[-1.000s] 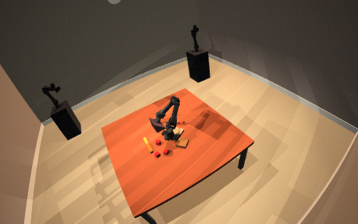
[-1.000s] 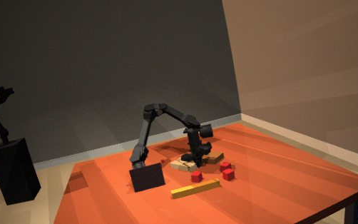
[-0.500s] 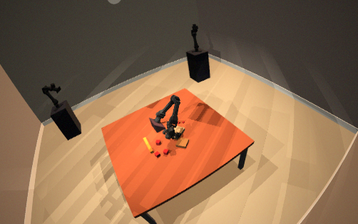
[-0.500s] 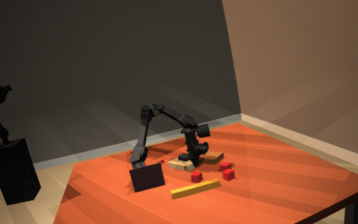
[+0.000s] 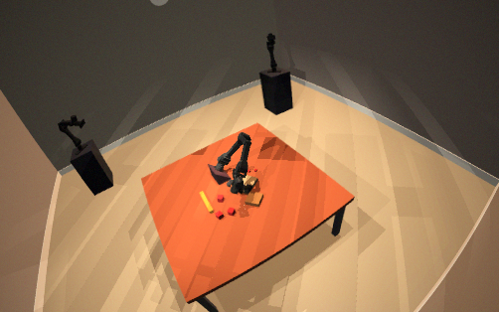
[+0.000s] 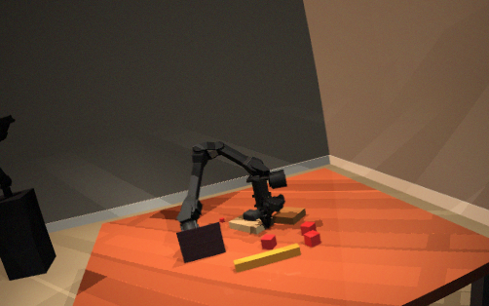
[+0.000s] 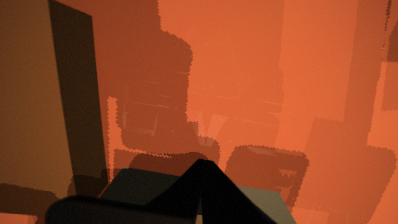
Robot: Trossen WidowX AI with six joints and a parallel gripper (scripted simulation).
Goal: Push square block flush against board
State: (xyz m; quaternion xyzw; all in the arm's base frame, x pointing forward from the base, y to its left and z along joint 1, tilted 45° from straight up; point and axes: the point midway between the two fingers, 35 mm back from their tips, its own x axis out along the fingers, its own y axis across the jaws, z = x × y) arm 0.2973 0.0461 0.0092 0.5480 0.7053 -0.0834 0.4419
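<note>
The pale board is 50 mm behind my gripper tip, 80 mm to the left of it and 10 mm above it. The rest, counted from my gripper tip: brown square block: 110 mm ahead, 50 mm to the left, 10 mm above; yellow bar: 80 mm behind, 250 mm to the right, 10 mm above.
</note>
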